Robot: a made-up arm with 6 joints.
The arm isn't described. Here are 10 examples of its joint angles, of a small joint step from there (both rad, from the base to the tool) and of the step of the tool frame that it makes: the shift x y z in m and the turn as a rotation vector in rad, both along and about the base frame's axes.
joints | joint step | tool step
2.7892 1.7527 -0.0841 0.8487 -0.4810 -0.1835 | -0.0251 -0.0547 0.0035 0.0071 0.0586 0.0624 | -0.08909 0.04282 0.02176 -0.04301 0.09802 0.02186
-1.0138 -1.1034 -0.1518 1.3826 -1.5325 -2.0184 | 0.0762 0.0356 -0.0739 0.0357 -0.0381 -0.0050 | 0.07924 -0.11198 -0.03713 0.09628 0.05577 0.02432
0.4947 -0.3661 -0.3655 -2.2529 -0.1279 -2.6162 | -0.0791 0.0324 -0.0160 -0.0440 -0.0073 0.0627 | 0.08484 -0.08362 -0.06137 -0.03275 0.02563 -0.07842
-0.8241 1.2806 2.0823 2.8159 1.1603 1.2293 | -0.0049 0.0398 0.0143 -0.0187 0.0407 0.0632 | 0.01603 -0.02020 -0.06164 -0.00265 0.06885 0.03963
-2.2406 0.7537 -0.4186 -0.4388 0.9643 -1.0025 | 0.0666 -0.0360 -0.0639 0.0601 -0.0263 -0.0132 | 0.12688 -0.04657 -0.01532 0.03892 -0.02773 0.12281
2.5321 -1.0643 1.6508 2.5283 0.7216 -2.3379 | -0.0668 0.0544 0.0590 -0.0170 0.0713 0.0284 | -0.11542 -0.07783 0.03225 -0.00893 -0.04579 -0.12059
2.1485 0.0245 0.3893 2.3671 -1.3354 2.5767 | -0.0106 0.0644 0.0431 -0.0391 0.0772 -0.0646 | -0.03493 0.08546 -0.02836 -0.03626 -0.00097 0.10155
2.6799 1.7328 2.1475 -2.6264 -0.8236 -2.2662 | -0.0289 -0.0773 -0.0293 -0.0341 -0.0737 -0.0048 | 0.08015 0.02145 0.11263 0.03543 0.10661 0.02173
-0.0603 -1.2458 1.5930 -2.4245 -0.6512 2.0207 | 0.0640 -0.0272 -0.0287 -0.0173 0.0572 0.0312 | -0.02579 -0.13897 -0.00526 0.02388 0.03244 0.11028
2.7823 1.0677 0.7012 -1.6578 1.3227 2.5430 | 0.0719 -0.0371 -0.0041 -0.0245 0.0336 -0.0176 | -0.04974 -0.14064 0.06222 0.00085 0.04898 0.02910
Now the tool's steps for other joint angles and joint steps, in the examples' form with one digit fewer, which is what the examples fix.
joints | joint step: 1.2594 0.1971 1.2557 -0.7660 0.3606 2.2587 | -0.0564 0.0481 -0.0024 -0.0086 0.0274 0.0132
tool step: 0.0796 0.0755 -0.0294 -0.0264 0.0279 -0.0711
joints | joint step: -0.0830 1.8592 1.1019 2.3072 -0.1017 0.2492 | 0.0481 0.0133 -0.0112 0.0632 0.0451 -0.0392
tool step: -0.0197 0.1168 -0.0481 0.0099 0.0531 0.0897
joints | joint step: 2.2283 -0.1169 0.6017 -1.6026 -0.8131 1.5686 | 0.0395 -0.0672 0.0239 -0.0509 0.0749 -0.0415
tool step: 0.0872 -0.1364 0.0834 -0.0232 0.1209 0.0424
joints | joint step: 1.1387 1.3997 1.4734 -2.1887 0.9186 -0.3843 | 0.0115 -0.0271 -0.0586 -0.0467 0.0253 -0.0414
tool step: -0.0260 0.0132 -0.0355 0.0122 0.0753 -0.0245
